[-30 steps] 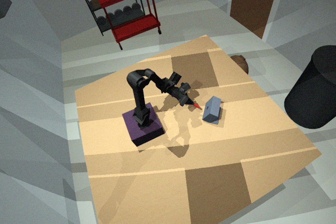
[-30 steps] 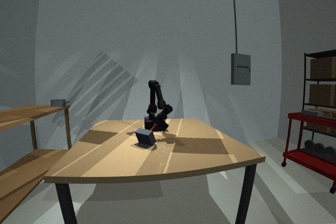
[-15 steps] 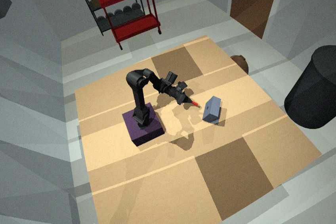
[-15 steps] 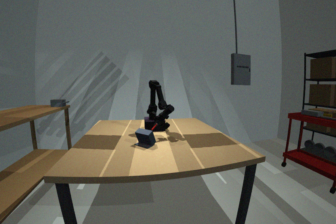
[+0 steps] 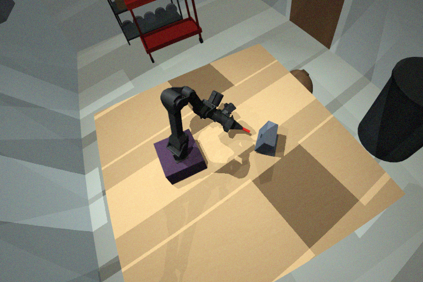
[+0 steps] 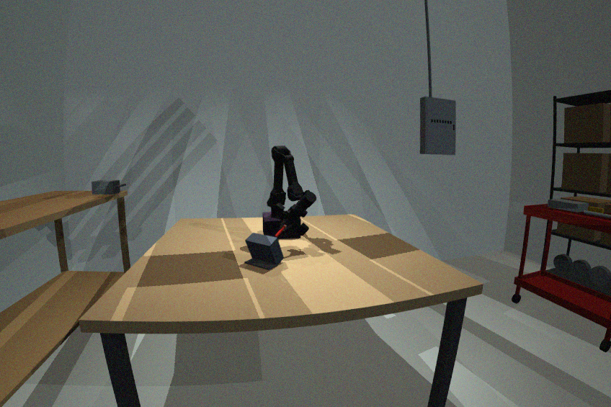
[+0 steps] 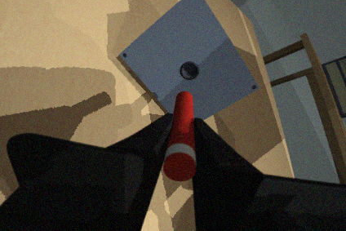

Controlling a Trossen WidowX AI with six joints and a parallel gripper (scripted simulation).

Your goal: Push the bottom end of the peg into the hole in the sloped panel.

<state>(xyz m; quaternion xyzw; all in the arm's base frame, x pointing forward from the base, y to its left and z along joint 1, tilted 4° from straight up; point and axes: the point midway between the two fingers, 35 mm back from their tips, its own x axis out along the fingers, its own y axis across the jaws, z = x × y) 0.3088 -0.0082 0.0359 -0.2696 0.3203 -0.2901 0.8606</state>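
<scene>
My gripper tip is now 90 mm to the left of the blue-grey sloped panel, 90 mm short of it and 50 mm above it. Also, from my gripper tip: red peg 10 mm to the left, 10 mm behind, 10 mm above.
</scene>
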